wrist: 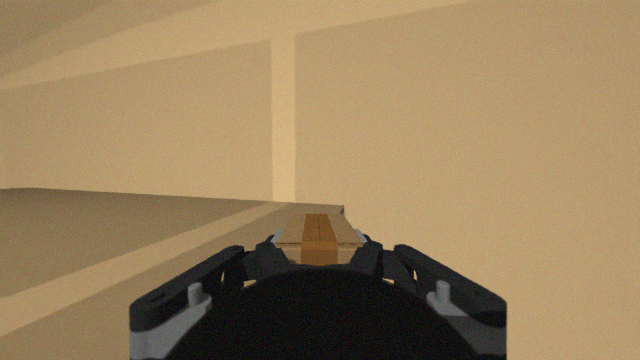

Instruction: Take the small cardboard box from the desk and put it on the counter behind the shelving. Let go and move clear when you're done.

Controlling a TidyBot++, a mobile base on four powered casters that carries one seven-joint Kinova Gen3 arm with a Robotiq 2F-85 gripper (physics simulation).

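Places are measured from the arm's base along level axes (x left, y back, z up), in centimetres.
Where they show: gripper, between the fingertips: (318, 239).
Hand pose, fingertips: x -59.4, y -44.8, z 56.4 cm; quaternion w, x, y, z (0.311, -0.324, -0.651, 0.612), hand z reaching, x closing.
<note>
After its pixels a point has its place.
The small cardboard box (319, 240) {x -56.0, y -42.2, z 58.1 cm}, light brown with a darker orange-brown tape strip along its middle, is between the fingertips at the lower centre of the wrist view. My gripper (318, 239) {x -59.4, y -44.8, z 56.4 cm} is shut on it, one finger on each side. The box's lower part is hidden behind the black gripper body. A flat surface (150, 215) {x -56.4, y -93.8, z 51.4 cm}, likely the counter, spans the lower left and ends in a corner just behind the box. I cannot tell whether the box is over it or touching it. The shelving and the desk do not show.
A tan wall (450, 125) {x -109.2, y -35.2, z 75.7 cm} fills the back and right side, with lighter bands of light across it. The flat surface's far edge runs along the wall from the left to its corner near the middle. A lighter band also crosses that surface.
</note>
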